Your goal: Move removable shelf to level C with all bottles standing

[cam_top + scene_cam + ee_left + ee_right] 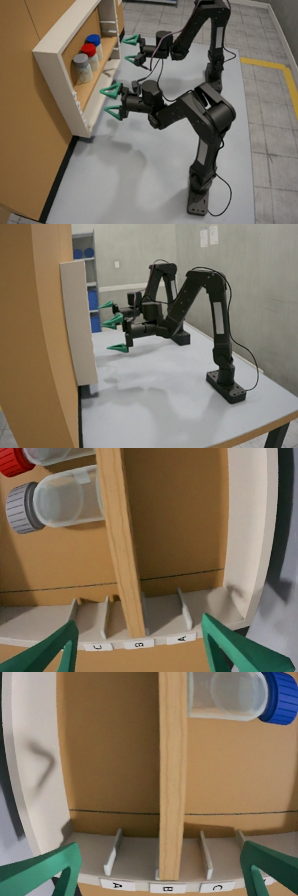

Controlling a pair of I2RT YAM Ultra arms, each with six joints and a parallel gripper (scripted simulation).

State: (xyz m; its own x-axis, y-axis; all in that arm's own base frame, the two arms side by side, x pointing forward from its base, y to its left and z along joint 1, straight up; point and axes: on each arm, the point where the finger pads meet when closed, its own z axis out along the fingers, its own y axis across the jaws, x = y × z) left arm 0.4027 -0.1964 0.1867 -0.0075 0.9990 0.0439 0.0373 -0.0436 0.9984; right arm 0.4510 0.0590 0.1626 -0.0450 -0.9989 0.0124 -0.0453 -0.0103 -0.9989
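Right now my left hand is 11 cm short of the grey-capped bottle, 8 cm to the left of it and 6 cm below it. Also, from my left hand: wooden shelf (15 cm to the right, 11 cm ahead, 1 cm above); then red-capped bottle (14 cm to the right, 11 cm ahead, 6 cm above); then white wall rack (15 cm to the right, 11 cm ahead, 7 cm above).
Now: the blue-capped bottle 90 mm ahead of my right hand, 110 mm to the left of it and 60 mm above it. The rest, counted from my right hand: wooden shelf: 80 mm ahead, 160 mm to the left, 10 mm above; red-capped bottle: 80 mm ahead, 170 mm to the left, 60 mm above; white wall rack: 80 mm ahead, 160 mm to the left, 70 mm above.
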